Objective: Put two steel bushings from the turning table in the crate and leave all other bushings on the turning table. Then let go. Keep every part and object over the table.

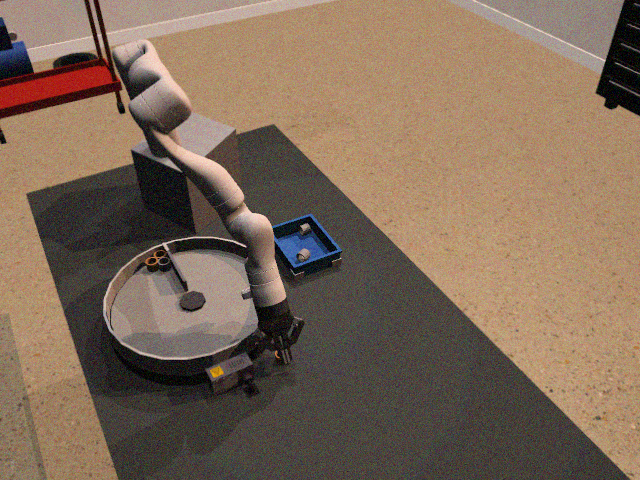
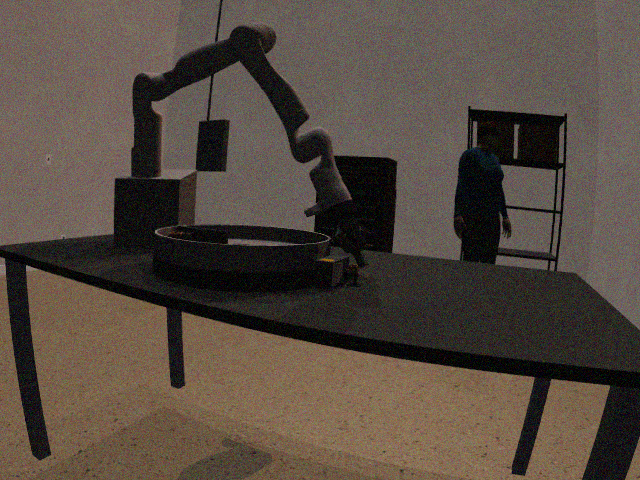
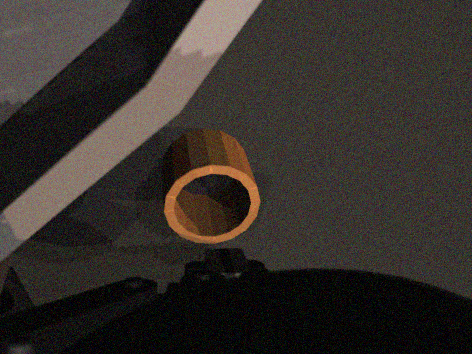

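Seen in the pictures: gripper, fingertip midpoint: (image 1: 287, 363) (image 2: 364, 266) (image 3: 222, 274); arm's base, link origin: (image 2: 147, 175).
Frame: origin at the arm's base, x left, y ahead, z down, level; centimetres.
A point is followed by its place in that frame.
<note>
My gripper (image 1: 284, 354) @(z 20.1, x -12.0, y 71.1 cm) (image 2: 355, 268) @(z 20.1, x -12.0, y 71.1 cm) (image 3: 222, 274) @(z 20.1, x -12.0, y 71.1 cm) is shut with nothing between its fingers, low over the table just off the turning table's front right rim. An orange bushing (image 3: 211, 186) (image 1: 276, 353) @(z 20.2, x -12.1, y 67.1 cm) lies on its side on the table right in front of the closed fingertips, outside the turning table (image 1: 110, 295) @(z 15.0, x -35.1, y 29.2 cm) (image 2: 242, 259) @(z 16.3, x -39.0, y 50.9 cm). Two steel bushings (image 1: 305, 229) @(z 19.4, x 21.6, y 36.7 cm) (image 1: 303, 255) @(z 19.2, x 13.9, y 45.2 cm) lie in the blue crate (image 1: 316, 265) @(z 20.1, x 14.6, y 50.0 cm). Two orange bushings (image 1: 151, 261) @(z 16.0, x -20.8, y 23.6 cm) (image 1: 160, 253) @(z 15.7, x -17.5, y 22.6 cm) sit at the turning table's far left, beside its divider bar (image 1: 176, 271) @(z 14.8, x -18.1, y 32.6 cm).
A grey pedestal (image 1: 201, 138) @(z -1.4, x 9.3, y 4.5 cm) (image 2: 151, 200) @(z 7.6, x -4.5, y 5.2 cm) carries the arm's base. A small box with a yellow label (image 1: 228, 370) @(z 16.7, x -24.8, y 66.3 cm) sits at the turning table's front. A red cart (image 1: 96, 78) stands at the top left. A person (image 2: 480, 200) and a shelf rack (image 2: 470, 143) stand behind the table.
</note>
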